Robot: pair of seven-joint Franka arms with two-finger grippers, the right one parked.
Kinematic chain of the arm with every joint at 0, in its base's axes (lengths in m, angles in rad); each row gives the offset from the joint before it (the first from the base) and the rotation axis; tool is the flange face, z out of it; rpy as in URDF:
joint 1: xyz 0 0 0.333 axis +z
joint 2: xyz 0 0 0 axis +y
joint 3: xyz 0 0 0.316 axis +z
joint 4: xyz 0.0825 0 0 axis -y
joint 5: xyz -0.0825 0 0.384 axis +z
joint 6: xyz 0 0 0 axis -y
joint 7: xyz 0.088 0 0 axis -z
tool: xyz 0 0 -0.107 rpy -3.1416 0 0
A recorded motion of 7 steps. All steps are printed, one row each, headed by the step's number.
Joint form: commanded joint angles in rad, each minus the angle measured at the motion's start. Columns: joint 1, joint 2, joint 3, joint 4, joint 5, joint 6, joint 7.
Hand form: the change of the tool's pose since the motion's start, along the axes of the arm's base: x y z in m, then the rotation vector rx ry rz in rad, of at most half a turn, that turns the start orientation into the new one. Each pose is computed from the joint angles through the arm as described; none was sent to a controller.
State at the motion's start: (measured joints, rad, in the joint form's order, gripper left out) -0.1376 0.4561 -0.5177 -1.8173 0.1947 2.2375 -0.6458
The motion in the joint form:
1: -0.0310 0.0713 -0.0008 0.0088 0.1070 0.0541 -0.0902
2: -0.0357 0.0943 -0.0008 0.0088 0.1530 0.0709 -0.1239
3: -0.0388 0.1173 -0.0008 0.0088 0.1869 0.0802 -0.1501
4: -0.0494 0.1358 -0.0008 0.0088 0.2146 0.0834 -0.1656
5: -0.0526 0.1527 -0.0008 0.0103 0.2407 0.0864 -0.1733
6: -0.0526 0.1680 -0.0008 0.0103 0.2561 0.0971 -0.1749
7: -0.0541 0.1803 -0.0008 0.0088 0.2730 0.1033 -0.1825
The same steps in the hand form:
1: -0.0055 -0.0189 -0.0326 0.0267 -0.0312 -0.0026
2: -0.0066 -0.0218 -0.0445 0.0410 -0.0451 -0.0027
3: -0.0082 -0.0235 -0.0570 0.0540 -0.0474 -0.0020
4: -0.0131 -0.0287 -0.0675 0.0673 -0.0474 -0.0158
5: -0.0148 -0.0302 -0.0765 0.0788 -0.0493 -0.0286
6: -0.0153 -0.0307 -0.0844 0.0798 -0.0499 -0.0379
7: -0.0171 -0.0314 -0.0916 0.0851 -0.0502 -0.0441

